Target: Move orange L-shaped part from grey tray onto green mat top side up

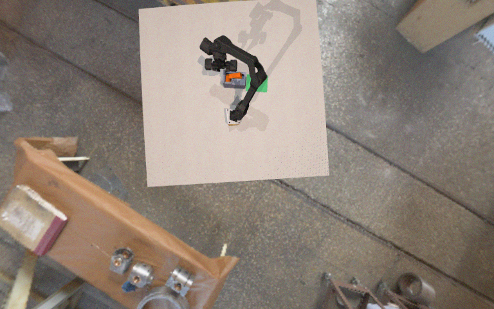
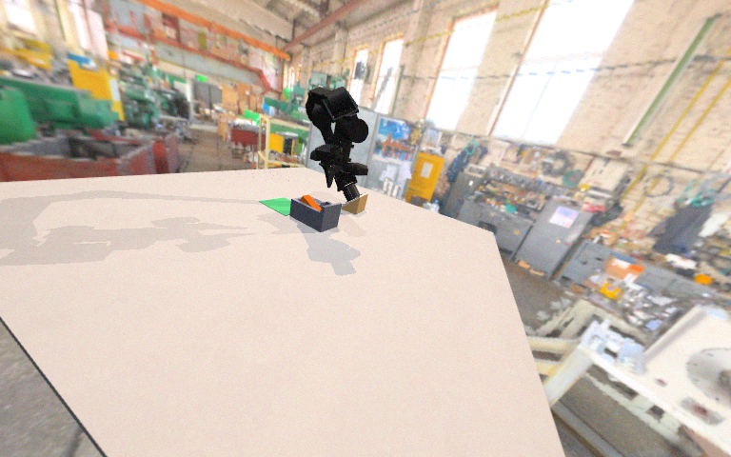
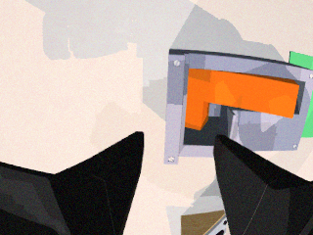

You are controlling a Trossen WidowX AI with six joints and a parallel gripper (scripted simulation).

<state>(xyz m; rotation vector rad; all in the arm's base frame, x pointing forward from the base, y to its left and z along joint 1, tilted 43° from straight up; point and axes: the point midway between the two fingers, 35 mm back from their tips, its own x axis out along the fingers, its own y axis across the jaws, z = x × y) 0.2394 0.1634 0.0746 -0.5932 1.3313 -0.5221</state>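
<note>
Right now the orange L-shaped part is 10 mm behind my gripper tip, 50 mm to the right of it and 100 mm below it. The rest, counted from my gripper tip: green mat (10 mm behind, 220 mm to the right, 160 mm below).
</note>
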